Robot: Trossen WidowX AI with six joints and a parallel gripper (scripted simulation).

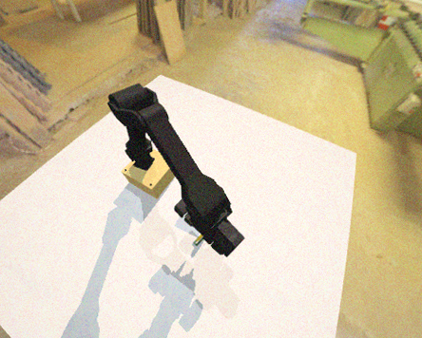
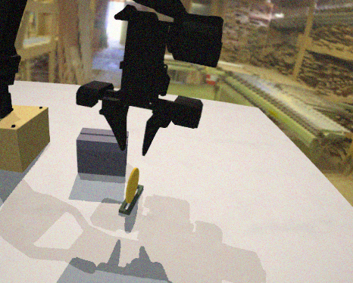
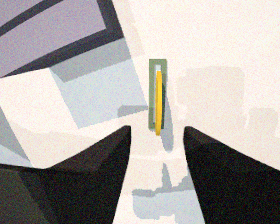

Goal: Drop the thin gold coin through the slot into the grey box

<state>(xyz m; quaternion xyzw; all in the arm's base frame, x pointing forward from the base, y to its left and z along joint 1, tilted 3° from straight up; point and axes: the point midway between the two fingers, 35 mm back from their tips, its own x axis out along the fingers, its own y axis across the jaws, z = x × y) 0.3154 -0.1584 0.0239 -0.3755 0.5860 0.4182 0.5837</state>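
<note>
Right now the gold coin is 60 mm below my gripper tip.
</note>
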